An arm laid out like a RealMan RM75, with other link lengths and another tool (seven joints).
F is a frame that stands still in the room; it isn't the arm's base.
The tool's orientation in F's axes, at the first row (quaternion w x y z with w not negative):
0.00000 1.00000 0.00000 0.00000
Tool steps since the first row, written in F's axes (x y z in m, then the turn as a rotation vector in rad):
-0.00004 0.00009 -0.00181 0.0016 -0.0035 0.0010
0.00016 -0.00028 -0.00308 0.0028 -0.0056 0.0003
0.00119 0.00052 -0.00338 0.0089 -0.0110 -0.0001
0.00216 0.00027 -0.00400 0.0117 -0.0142 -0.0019
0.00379 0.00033 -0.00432 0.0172 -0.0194 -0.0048
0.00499 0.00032 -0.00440 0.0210 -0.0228 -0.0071
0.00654 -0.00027 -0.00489 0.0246 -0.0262 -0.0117
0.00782 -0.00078 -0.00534 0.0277 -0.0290 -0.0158
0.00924 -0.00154 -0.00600 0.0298 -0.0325 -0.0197
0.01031 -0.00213 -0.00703 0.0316 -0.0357 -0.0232
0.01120 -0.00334 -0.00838 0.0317 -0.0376 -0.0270
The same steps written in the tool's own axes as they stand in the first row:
-0.00004 -0.00009 0.00181 0.0016 0.0035 -0.0010
0.00016 0.00028 0.00308 0.0028 0.0056 -0.0003
0.00119 -0.00052 0.00338 0.0089 0.0110 0.0001
0.00216 -0.00027 0.00400 0.0117 0.0142 0.0019
0.00379 -0.00033 0.00432 0.0172 0.0194 0.0048
0.00499 -0.00032 0.00440 0.0210 0.0228 0.0071
0.00654 0.00027 0.00489 0.0246 0.0262 0.0117
0.00782 0.00078 0.00534 0.0277 0.0290 0.0158
0.00924 0.00154 0.00600 0.0298 0.0325 0.0197
0.01031 0.00213 0.00703 0.0316 0.0357 0.0232
0.01120 0.00334 0.00838 0.0317 0.0376 0.0270

